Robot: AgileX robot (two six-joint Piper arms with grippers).
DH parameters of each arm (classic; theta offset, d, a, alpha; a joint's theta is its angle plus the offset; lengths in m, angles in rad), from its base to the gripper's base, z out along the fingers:
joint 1: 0 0.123 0 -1.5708
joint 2: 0.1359 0 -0.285 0
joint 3: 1.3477 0 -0.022 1.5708
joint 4: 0 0.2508 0 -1.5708
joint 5: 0 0 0.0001 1.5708
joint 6: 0 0.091 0 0
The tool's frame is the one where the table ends.
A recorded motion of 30 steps. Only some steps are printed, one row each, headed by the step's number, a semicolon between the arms.
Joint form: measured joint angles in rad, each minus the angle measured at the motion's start. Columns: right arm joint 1, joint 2, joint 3, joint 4, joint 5, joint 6; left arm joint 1, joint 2, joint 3, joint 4, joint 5, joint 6.
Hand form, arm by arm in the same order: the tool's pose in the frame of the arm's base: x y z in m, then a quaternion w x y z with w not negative. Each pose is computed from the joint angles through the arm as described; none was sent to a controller.
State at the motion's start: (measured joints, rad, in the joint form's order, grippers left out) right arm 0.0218 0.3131 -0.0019 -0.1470 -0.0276 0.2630; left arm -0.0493 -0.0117 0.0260 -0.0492 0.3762 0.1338
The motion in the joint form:
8: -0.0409 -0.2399 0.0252 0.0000 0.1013 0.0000; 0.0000 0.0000 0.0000 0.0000 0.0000 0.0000
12: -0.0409 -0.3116 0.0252 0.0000 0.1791 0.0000; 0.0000 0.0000 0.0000 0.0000 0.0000 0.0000
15: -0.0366 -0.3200 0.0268 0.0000 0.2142 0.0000; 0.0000 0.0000 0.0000 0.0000 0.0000 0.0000
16: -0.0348 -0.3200 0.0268 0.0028 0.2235 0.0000; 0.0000 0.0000 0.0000 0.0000 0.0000 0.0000
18: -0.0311 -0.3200 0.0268 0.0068 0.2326 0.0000; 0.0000 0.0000 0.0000 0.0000 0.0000 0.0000
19: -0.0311 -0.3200 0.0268 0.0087 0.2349 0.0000; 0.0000 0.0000 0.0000 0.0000 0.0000 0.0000
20: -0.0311 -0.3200 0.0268 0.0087 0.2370 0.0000; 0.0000 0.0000 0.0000 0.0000 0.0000 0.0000
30: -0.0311 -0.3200 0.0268 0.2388 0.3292 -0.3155; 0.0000 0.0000 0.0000 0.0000 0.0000 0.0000
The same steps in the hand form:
8: 0.0629 -0.0022 0.1943 0.67683 0.05344 0.73362 0.02898; 0.0524 -0.0042 0.1713 0.59234 0.06062 0.80339 0.00419
12: 0.0572 -0.0031 0.1916 0.67505 0.05783 0.73508 0.02513; 0.0524 -0.0042 0.1713 0.59234 0.06062 0.80339 0.00419
15: 0.0564 -0.0033 0.1884 0.66471 0.05875 0.74439 0.02434; 0.0524 -0.0042 0.1713 0.59234 0.06062 0.80339 0.00419
16: 0.0563 -0.0033 0.1875 0.66120 0.05962 0.74741 0.02541; 0.0524 -0.0042 0.1713 0.59234 0.06062 0.80339 0.00419
18: 0.0562 -0.0031 0.1867 0.65768 0.06011 0.75039 0.02759; 0.0524 -0.0042 0.1713 0.59234 0.06062 0.80339 0.00419
19: 0.0561 -0.0031 0.1865 0.65677 0.06085 0.75110 0.02819; 0.0524 -0.0042 0.1713 0.59234 0.06062 0.80339 0.00419
20: 0.0561 -0.0031 0.1863 0.65600 0.06100 0.75177 0.02804; 0.0524 -0.0042 0.1713 0.59234 0.06062 0.80339 0.00419
30: 0.0546 0.0020 0.1780 0.62058 0.00898 0.78387 0.01870; 0.0524 -0.0042 0.1713 0.59234 0.06062 0.80339 0.00419

